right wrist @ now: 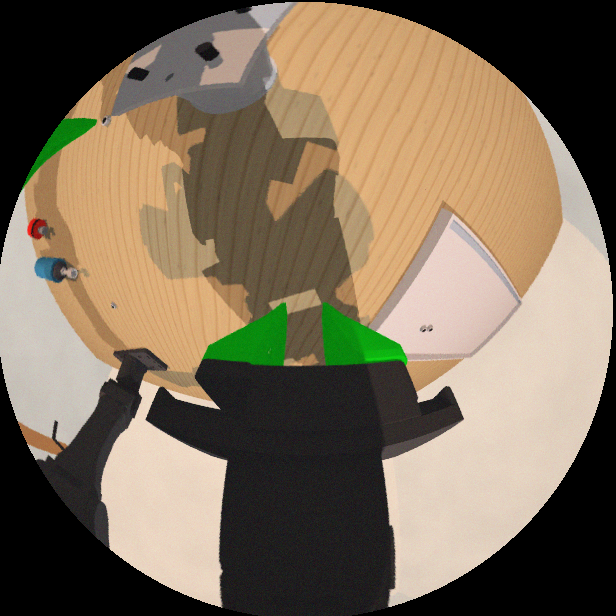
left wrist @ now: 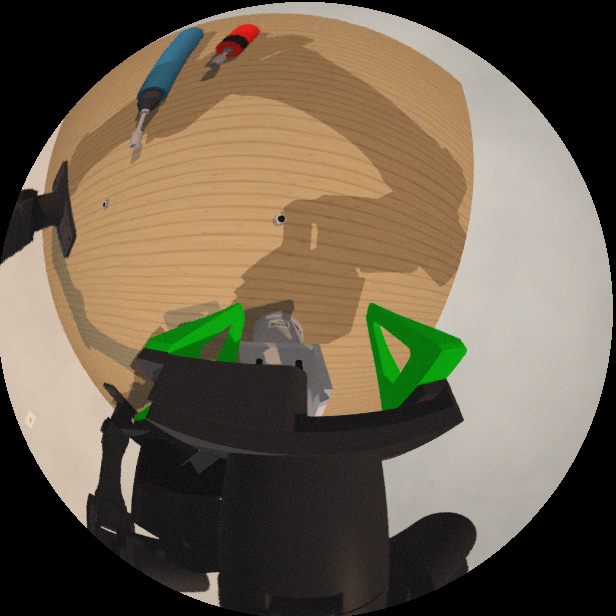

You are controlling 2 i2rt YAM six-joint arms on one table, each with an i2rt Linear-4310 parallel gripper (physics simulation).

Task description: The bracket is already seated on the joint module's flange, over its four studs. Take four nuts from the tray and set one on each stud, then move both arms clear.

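In the left wrist view my left gripper (left wrist: 304, 313) is wide open and empty. Its green fingers stand on either side of the grey bracket on the joint module (left wrist: 284, 350), close above it. The studs are hidden by the gripper body. In the right wrist view my right gripper (right wrist: 303, 307) is shut with a narrow gap and holds nothing, above bare table. The bracket (right wrist: 201, 63) is far ahead of it, with a left finger (right wrist: 57, 143) beside it. The pale tray (right wrist: 453, 287) lies to the right and holds two small nuts (right wrist: 426, 328) near its front edge.
A small ring like a nut (left wrist: 279, 218) lies on the wooden table beyond the bracket, and another (left wrist: 105, 203) lies farther left. A blue screwdriver (left wrist: 166, 68) and a red one (left wrist: 235, 43) lie at the far edge. A black arm mount (left wrist: 63, 206) is at the left edge.
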